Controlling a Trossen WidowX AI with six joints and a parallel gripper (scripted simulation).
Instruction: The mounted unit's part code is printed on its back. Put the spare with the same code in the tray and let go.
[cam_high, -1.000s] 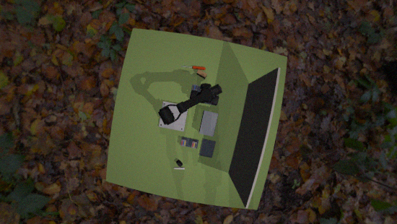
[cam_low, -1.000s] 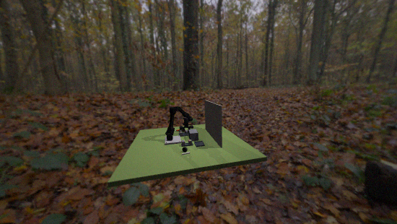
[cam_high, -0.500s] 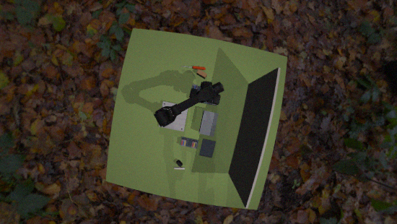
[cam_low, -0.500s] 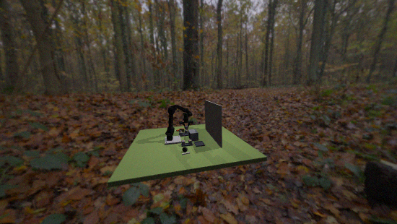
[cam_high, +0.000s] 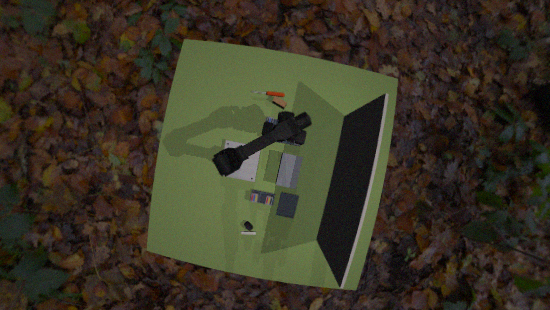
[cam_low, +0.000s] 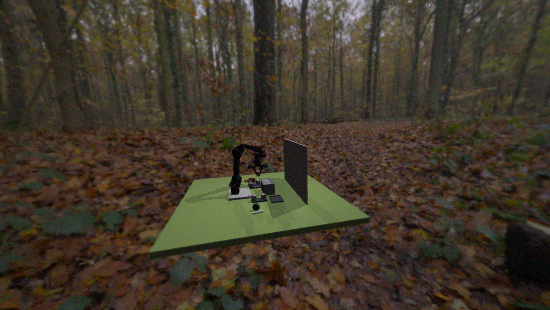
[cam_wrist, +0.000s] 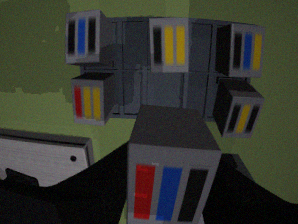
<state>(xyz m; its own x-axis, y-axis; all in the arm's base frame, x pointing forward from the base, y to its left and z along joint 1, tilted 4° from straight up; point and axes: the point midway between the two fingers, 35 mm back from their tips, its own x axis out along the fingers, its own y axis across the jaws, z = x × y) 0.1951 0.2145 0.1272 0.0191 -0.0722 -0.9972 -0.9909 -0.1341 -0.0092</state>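
The tray lies 16 cm ahead of my gripper tip, 33 cm to the right of it and 12 cm below it. From my gripper tip the other things lie so: grey boxy unit: 9 cm ahead, 14 cm to the right, 8 cm below; tall dark panel: 34 cm ahead, 11 cm to the right, 10 cm above; cardboard block: 8 cm behind, 17 cm to the left, 10 cm below.
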